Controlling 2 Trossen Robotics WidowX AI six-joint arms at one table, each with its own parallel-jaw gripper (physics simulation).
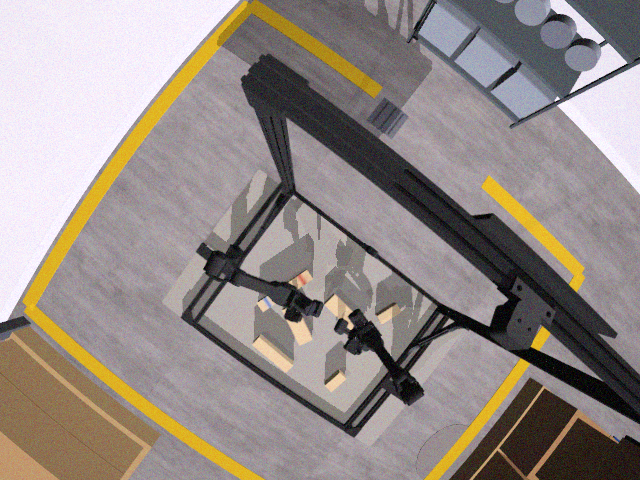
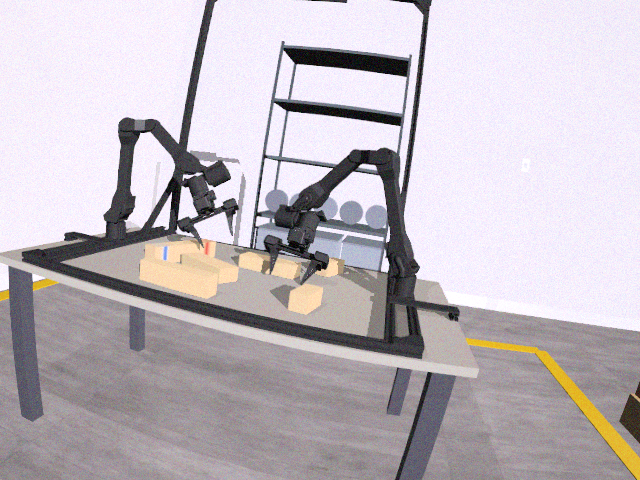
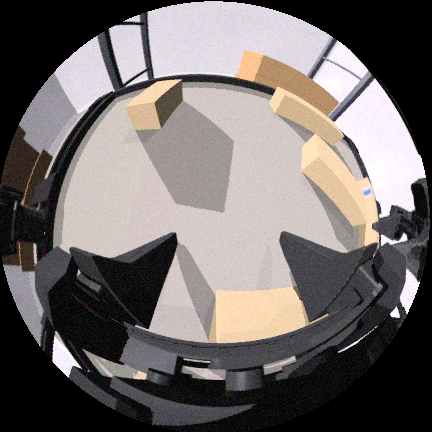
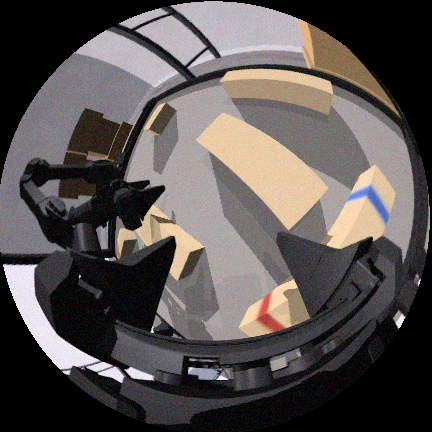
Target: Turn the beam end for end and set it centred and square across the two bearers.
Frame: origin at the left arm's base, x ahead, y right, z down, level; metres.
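Seen in the pictures: left gripper, fingertip midpoint: [image 1: 343,336] [image 2: 285,279] [image 3: 229,237] [image 4: 155,183]; right gripper, fingertip midpoint: [image 2: 217,241] [image 3: 379,235] [image 4: 227,239]; left arm's base, link origin: [image 2: 401,295] [image 3: 40,227] [image 4: 117,174]; right arm's base, link origin: [image 1: 236,255] [image 2: 114,238].
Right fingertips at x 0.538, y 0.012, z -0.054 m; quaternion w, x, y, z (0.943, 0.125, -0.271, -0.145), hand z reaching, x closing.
Offsets run from my right fingertips to a thing's top centre.
A pale wooden beam {dx +0.117, dy -0.003, dz +0.023 m} [image 1: 301,279] [image 2: 178,251] [image 3: 371,207] [image 4: 367,195] with a blue band at one end and a red band near the other lies under my right arm, its middle partly hidden. My right gripper [image 1: 305,310] [image 2: 216,240] [image 4: 227,239] is open and empty, above the table beside the red-banded end. My left gripper [image 1: 347,320] [image 2: 286,277] [image 3: 229,237] is open and empty, low over a plain block {dx -0.147, dy +0.070, dz +0.035 m} [image 2: 284,269] [image 3: 260,312]. Two long plain blocks, one nearer the frame {dx -0.011, dy -0.264, dz +0.023 m} [image 1: 273,353] and one {dx -0.017, dy -0.093, dz +0.035 m} [image 1: 299,330] beside it, lie near the beam. Which blocks are the bearers I cannot tell.
Shorter plain blocks stand around: one {dx -0.314, dy -0.205, dz +0.029 m} [image 1: 334,380] [image 2: 305,298] [image 3: 145,115] apart near the frame, one {dx -0.313, dy +0.187, dz +0.029 m} [image 1: 387,312] [image 2: 332,267] towards the rear, one [image 1: 333,303] [image 2: 252,261] [image 4: 182,250] between the grippers. A black frame [image 2: 232,315] edges the table.
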